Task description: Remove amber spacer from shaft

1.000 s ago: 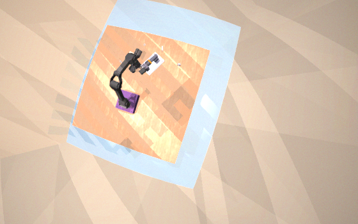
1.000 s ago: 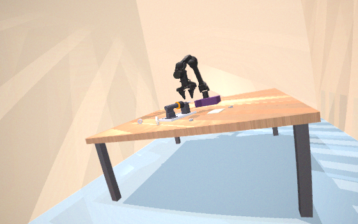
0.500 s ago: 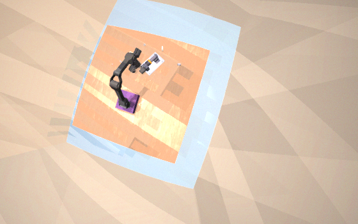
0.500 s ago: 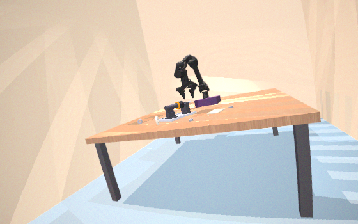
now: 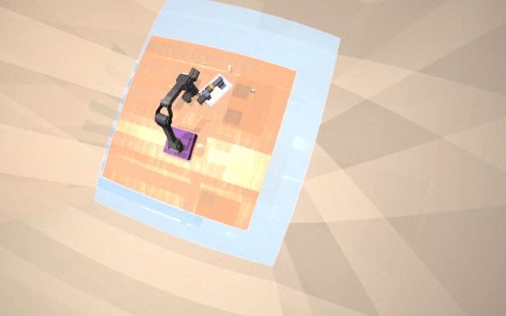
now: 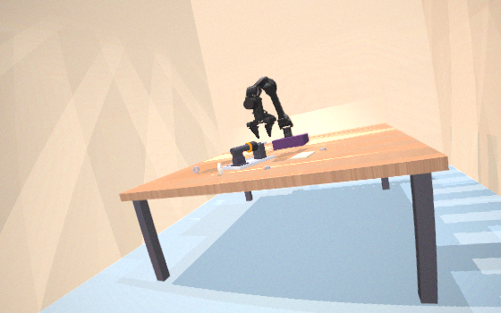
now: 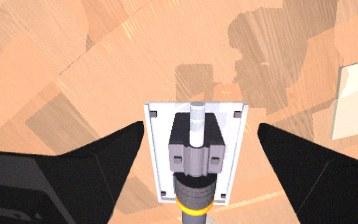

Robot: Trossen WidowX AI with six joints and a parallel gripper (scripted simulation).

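Now: gripper tip 7 cm short of the shaft, 4 cm to the left of it and 3 cm above it. The rest, counted from my gripper tip: white peg 30 cm ahead, 14 cm to the right, 8 cm below; amber spacer 10 cm ahead, 6 cm to the right, 3 cm below; flat white sheet 14 cm ahead, 20 cm to the left, 10 cm below.
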